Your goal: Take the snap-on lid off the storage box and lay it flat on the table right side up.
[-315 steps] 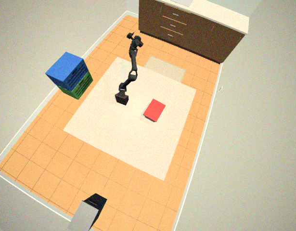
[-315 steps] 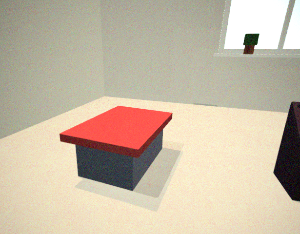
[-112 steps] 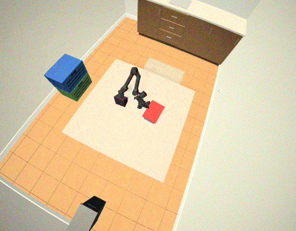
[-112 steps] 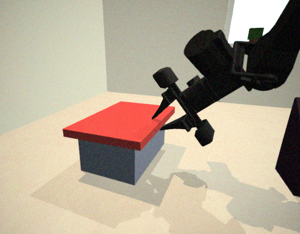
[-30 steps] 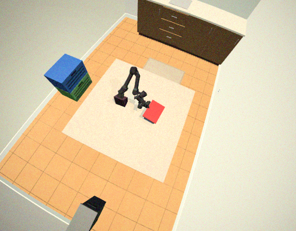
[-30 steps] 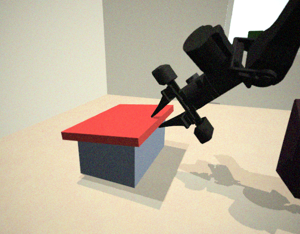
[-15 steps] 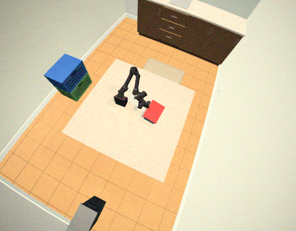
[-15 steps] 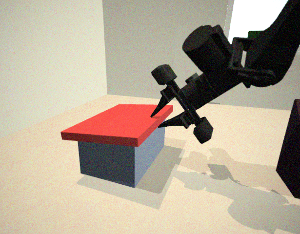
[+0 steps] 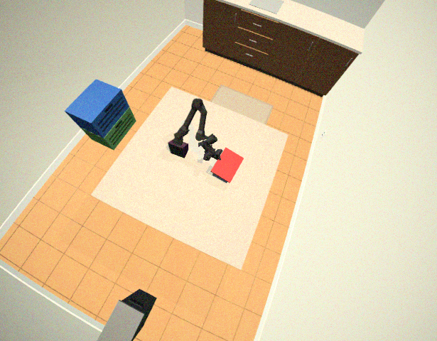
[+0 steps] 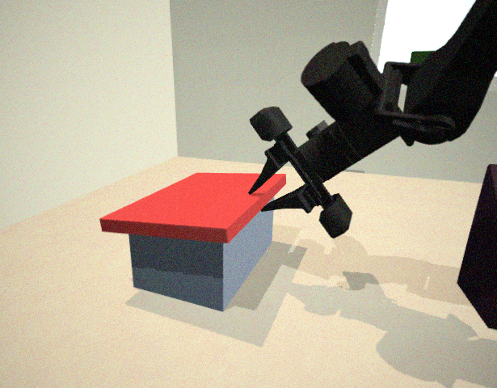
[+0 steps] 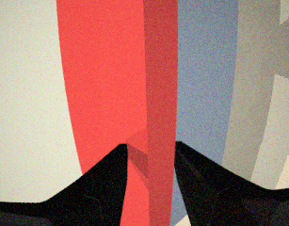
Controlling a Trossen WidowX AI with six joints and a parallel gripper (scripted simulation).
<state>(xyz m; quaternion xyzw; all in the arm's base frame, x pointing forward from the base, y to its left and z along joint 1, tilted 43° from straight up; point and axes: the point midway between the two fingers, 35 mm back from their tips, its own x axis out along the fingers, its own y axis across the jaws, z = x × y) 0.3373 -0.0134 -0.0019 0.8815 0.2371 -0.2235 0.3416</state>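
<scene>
My gripper tip is 8 cm short of the red lid and 2 cm to the left of it. The rest, counted from my gripper tip: storage box: 7 cm ahead, 2 cm to the right, 6 cm below.
</scene>
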